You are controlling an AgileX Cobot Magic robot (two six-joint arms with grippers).
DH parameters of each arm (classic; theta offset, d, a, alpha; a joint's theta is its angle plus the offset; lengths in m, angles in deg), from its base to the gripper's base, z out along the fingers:
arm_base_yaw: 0 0.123 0 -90
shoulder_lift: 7.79 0 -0.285 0
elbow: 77.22 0 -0.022 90
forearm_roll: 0 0.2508 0 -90
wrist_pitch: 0 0 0.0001 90
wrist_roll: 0 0.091 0 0
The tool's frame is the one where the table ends.
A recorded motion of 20 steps. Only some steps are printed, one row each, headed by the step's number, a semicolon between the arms.
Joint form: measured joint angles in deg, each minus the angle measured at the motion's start. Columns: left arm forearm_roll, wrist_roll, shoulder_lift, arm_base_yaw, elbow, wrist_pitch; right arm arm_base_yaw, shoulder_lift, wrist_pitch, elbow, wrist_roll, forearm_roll.
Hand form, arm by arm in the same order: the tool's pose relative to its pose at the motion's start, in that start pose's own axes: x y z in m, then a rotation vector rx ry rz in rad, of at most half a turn. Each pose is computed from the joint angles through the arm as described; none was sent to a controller.
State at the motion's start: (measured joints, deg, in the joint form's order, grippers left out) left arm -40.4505 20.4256 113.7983 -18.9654 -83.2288 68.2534; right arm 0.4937 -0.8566 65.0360 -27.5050 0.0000 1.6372
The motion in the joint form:
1: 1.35 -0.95 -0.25 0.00 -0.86 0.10; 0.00 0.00 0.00 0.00 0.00 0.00
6: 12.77 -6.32 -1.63 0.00 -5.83 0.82; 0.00 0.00 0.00 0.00 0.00 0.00
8: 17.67 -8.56 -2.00 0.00 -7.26 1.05; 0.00 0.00 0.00 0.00 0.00 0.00
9: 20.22 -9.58 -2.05 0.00 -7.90 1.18; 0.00 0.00 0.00 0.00 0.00 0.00
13: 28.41 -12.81 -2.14 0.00 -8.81 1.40; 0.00 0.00 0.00 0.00 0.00 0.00
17: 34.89 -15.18 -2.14 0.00 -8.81 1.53; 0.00 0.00 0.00 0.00 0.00 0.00
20: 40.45 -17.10 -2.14 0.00 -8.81 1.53; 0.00 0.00 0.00 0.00 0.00 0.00
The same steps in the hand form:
1: -0.0015 -0.0012 -0.0042 -0.0208 -0.0064 0.0036; 0.0000 0.0000 0.0000 0.0000 0.0000 0.0000
6: -0.0085 -0.0031 -0.0301 -0.2002 -0.0359 0.0391; 0.0000 0.0000 0.0000 0.0000 0.0000 0.0000
8: -0.0100 -0.0013 -0.0387 -0.2789 -0.0440 0.0422; 0.0000 0.0000 0.0000 0.0000 0.0000 0.0000
9: -0.0108 0.0004 -0.0423 -0.3200 -0.0455 0.0435; 0.0000 0.0000 0.0000 0.0000 0.0000 0.0000
13: -0.0111 0.0089 -0.0504 -0.4526 -0.0404 0.0374; 0.0000 0.0000 0.0000 0.0000 0.0000 0.0000
17: -0.0100 0.0173 -0.0550 -0.5579 -0.0290 0.0301; 0.0000 0.0000 0.0000 0.0000 0.0000 0.0000
20: -0.0096 0.0242 -0.0597 -0.6488 -0.0238 0.0270; 0.0000 0.0000 0.0000 0.0000 0.0000 0.0000

